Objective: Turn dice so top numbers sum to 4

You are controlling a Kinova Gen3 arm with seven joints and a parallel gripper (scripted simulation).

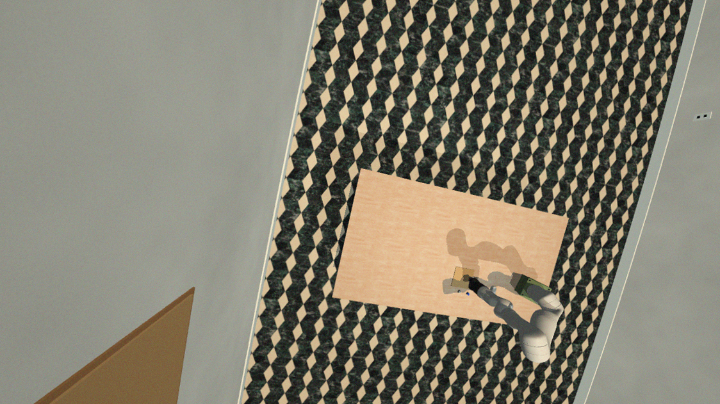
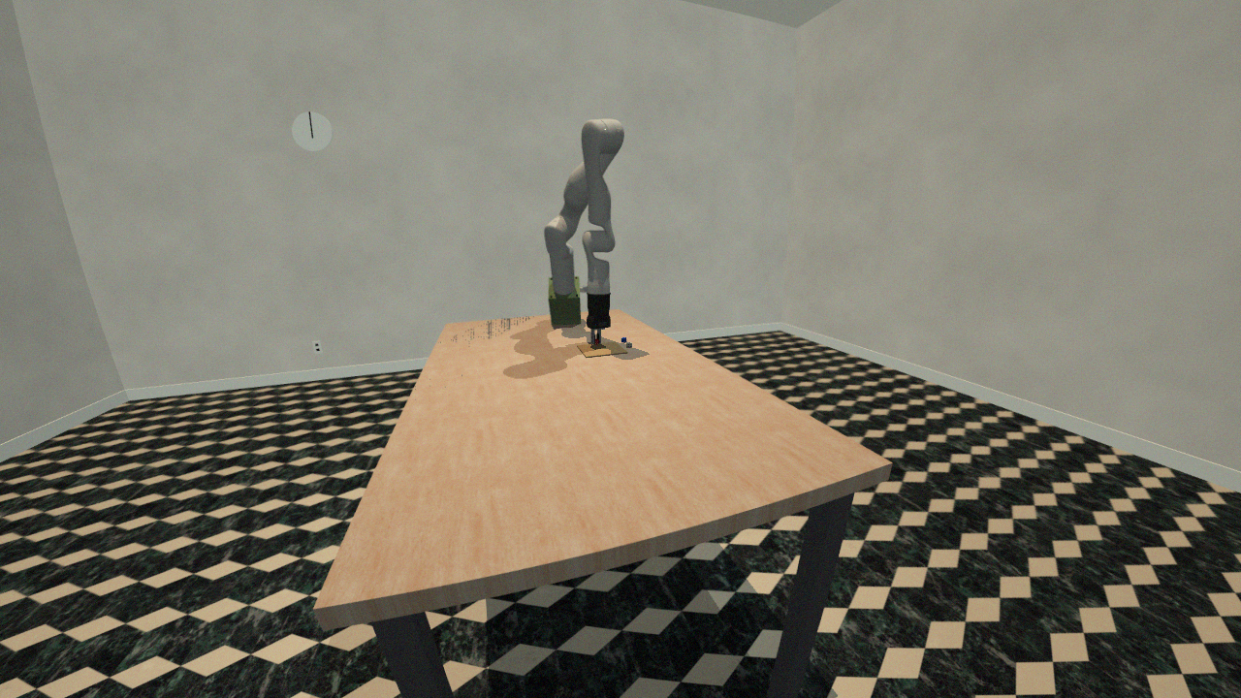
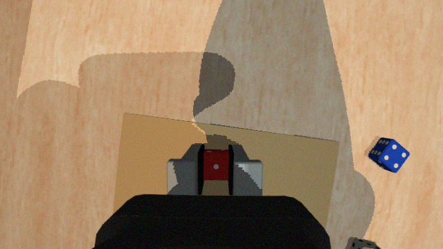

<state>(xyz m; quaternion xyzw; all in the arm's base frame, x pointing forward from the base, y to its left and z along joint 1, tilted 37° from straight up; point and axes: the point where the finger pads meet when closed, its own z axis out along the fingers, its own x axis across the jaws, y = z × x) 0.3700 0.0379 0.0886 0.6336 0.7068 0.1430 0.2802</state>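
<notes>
Now: the red die 1 cm below my hand. Round my hand: tan mat 5 cm ahead, 3 cm below; then blue die 1 cm behind, 11 cm to the left, 2 cm below; then white die 6 cm ahead, 10 cm to the left, 2 cm below.
</notes>
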